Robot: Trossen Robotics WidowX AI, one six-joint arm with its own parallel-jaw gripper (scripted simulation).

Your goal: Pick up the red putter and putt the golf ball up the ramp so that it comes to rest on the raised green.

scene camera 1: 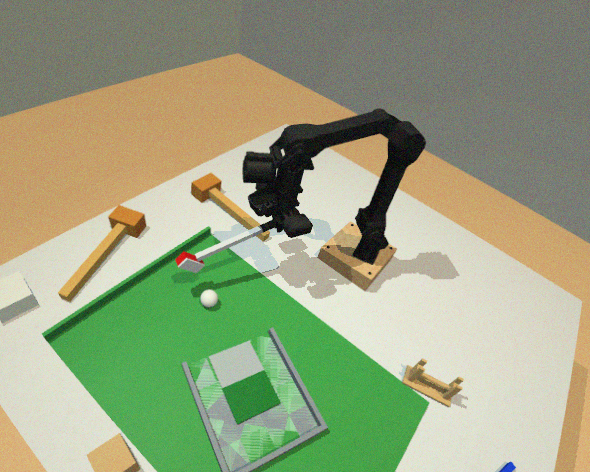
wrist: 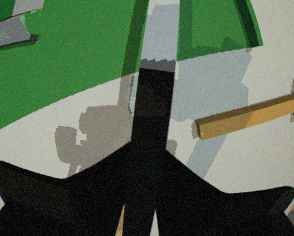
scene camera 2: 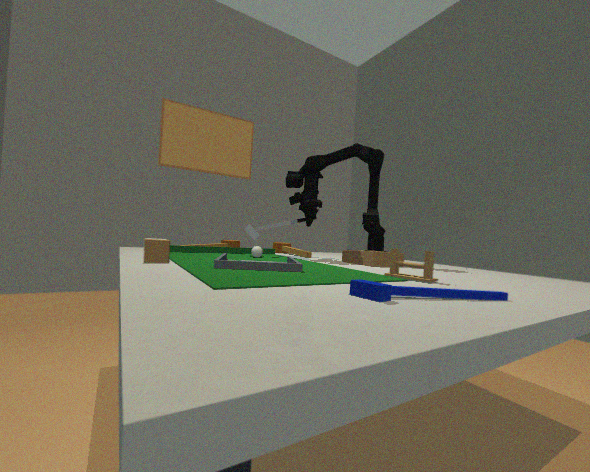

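There's a wooden rack (scene camera 1: 415, 378), and that's the same spot on it as (scene camera 2: 393, 266). There's a green mat too (wrist: 73, 52), and that's the same spot on the mat as (scene camera 1: 266, 303).
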